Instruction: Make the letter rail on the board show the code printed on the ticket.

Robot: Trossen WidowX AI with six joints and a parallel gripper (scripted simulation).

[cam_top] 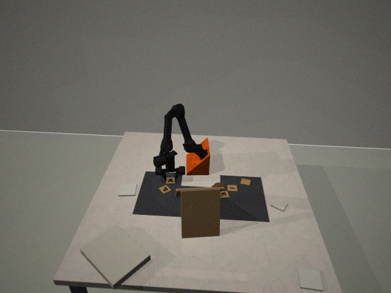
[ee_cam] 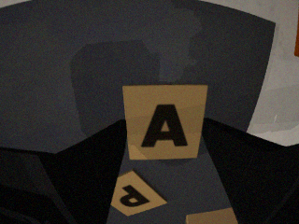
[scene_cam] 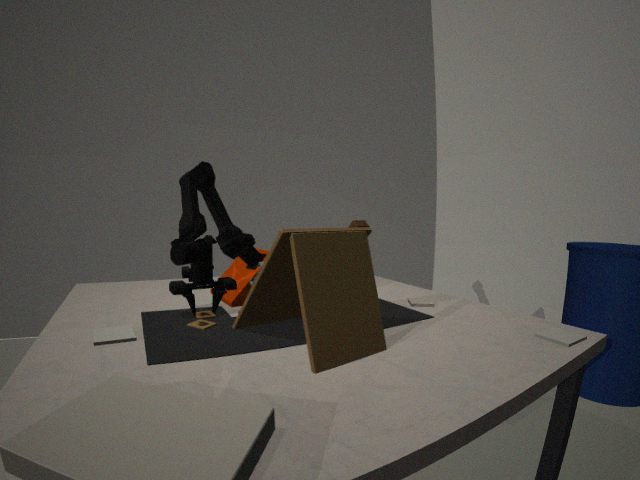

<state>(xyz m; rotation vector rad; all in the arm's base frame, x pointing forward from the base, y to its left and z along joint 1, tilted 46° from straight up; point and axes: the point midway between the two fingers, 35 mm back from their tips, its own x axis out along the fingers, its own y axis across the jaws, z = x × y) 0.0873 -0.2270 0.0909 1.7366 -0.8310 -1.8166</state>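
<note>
The tile marked p lies 8 cm ahead of my gripper tip and 4 cm to the right of it. Also, from my gripper tip: white ticket: 21 cm ahead, 15 cm to the left, 8 cm above; dark mat: 11 cm ahead, 19 cm to the left; tan tile marked 3: 27 cm ahead, 18 cm to the left, 16 cm above.
</note>
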